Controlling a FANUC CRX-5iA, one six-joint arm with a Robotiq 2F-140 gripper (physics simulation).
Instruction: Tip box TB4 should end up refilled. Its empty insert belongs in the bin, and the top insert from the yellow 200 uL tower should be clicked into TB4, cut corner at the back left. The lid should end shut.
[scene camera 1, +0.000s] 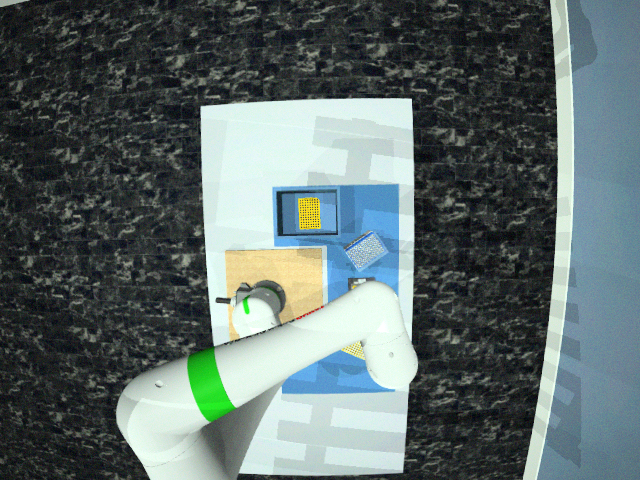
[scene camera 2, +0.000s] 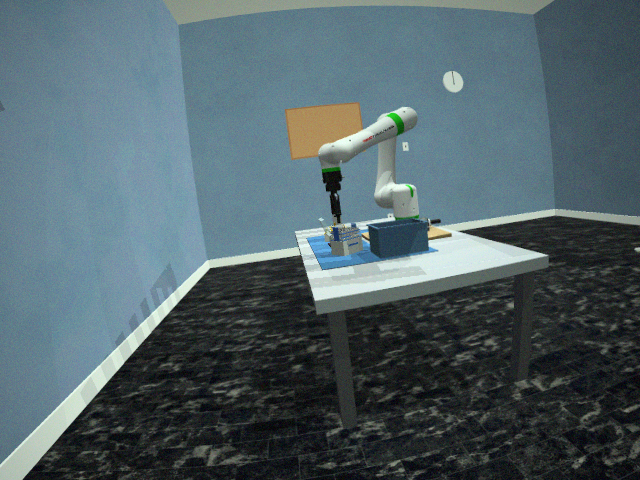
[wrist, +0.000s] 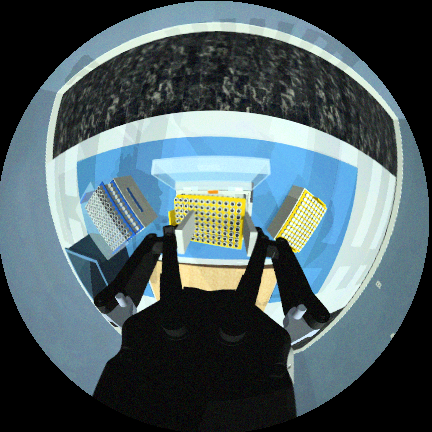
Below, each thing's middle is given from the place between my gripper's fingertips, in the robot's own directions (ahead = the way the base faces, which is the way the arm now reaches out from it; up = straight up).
The blue-and-white tip box (scene camera 1: 367, 248) lies 200 mm to the left of my hand, 20 mm below it and 20 mm behind it. Also, from my hand: blue bin (scene camera 1: 286, 208) (320 mm to the left, 230 mm behind, 20 mm below).
